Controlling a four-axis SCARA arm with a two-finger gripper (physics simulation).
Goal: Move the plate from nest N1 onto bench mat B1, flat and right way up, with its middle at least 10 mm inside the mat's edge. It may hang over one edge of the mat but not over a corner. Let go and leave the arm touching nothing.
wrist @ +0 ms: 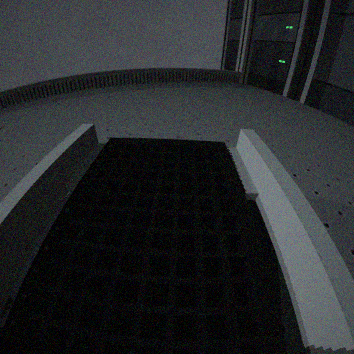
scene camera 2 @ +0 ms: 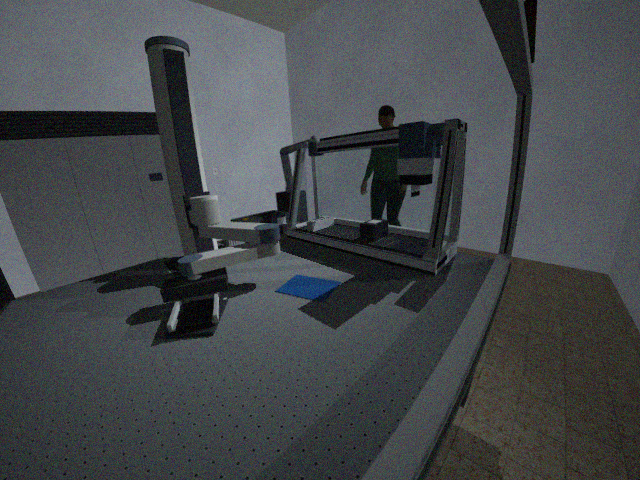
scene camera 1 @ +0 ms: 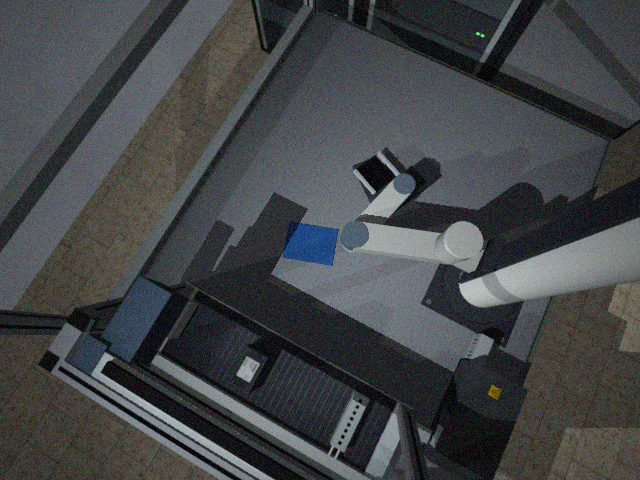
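Pixels of known places: gripper, fingertip midpoint: (wrist: 165,137) (scene camera 2: 193,323) (scene camera 1: 366,161); arm's base, origin of the base link: (scene camera 1: 478,285).
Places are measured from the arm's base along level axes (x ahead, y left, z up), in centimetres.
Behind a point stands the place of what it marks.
The plate (scene camera 1: 376,173) {z 3.8, x 47.9, y -18.2 cm} (scene camera 2: 196,312) {z 3.9, x 47.6, y -17.8 cm} (wrist: 170,235) {z 3.8, x 46.3, y -18.2 cm} is dark, with a faint grid of wells, and lies level. My gripper (scene camera 1: 368,161) {z 4.4, x 52.9, y -20.3 cm} (scene camera 2: 193,323) {z 4.4, x 52.9, y -20.3 cm} (wrist: 165,137) {z 4.4, x 52.9, y -20.3 cm} is shut on it, with one pale finger along each of two opposite sides. Nest N1 is not distinct under the plate, and I cannot tell whether the plate rests in it or hangs just above. The blue mat (scene camera 1: 311,245) {z 1.5, x 55.9, y 14.7 cm} (scene camera 2: 307,286) {z 1.5, x 56.2, y 14.0 cm}, which I take to be bench mat B1, lies flat on the bench, apart from the plate, and its label is not readable. The mat does not show in the wrist view.
The arm's elbow (scene camera 1: 355,235) {z 20.6, x 43.6, y 9.8 cm} (scene camera 2: 268,233) {z 19.2, x 47.4, y 7.7 cm} is close to the mat in scene camera 1. A gantry machine (scene camera 1: 289,338) (scene camera 2: 356,249) stands beyond the mat, with a dark box (scene camera 1: 250,367) {z 13.3, x 52.7, y 56.7 cm} (scene camera 2: 373,229) {z 11.5, x 56.3, y 51.7 cm} on its deck. A person (scene camera 2: 386,170) stands behind it. Shadows cross the bench.
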